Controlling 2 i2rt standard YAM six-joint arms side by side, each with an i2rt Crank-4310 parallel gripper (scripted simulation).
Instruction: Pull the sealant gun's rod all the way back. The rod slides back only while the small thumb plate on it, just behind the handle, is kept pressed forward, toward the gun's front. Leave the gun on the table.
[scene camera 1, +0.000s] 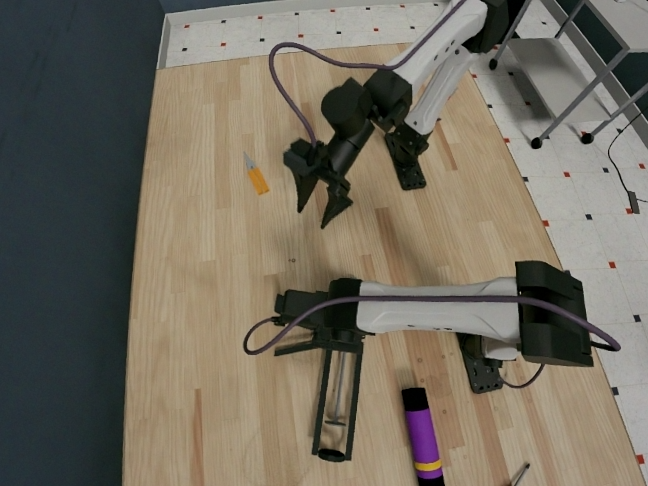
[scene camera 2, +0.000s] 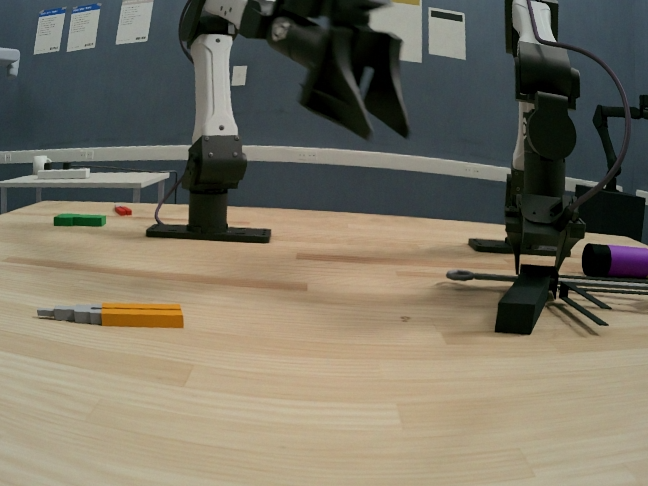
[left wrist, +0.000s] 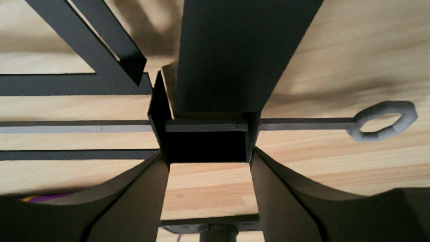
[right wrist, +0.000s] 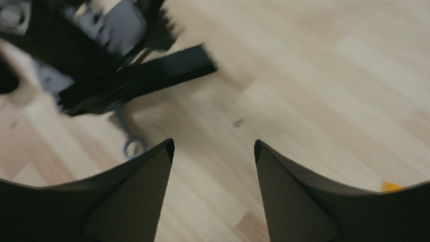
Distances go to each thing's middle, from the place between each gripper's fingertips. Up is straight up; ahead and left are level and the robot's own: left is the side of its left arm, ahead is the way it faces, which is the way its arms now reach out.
Scene:
I see my left gripper 50 cm to the left of the orange-handled knife (scene camera 2: 108, 314), 18 cm short of it and 2 cm above it.
Right now the orange-handled knife is 280 mm to the right of my right hand (scene camera 2: 392, 137), 170 mm below it and 120 mm ahead of it.

